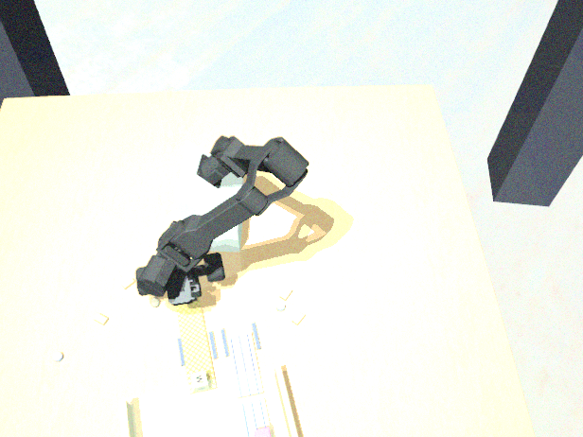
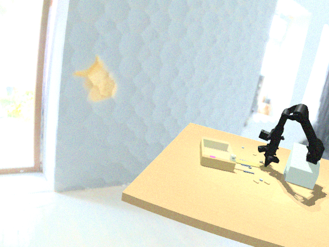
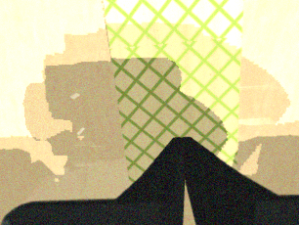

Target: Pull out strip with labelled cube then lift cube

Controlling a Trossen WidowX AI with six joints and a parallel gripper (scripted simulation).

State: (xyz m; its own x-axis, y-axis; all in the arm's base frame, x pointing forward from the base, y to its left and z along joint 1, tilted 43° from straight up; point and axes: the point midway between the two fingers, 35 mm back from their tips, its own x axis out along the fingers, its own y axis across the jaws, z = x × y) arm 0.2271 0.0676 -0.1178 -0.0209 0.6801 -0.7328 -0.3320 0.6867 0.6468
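Right now the yellow-green cross-hatched strip is 100 mm ahead of my gripper tip and 40 mm to the left of it. Also, from my gripper tip: white labelled cube: 200 mm ahead, 70 mm to the left, 10 mm above.
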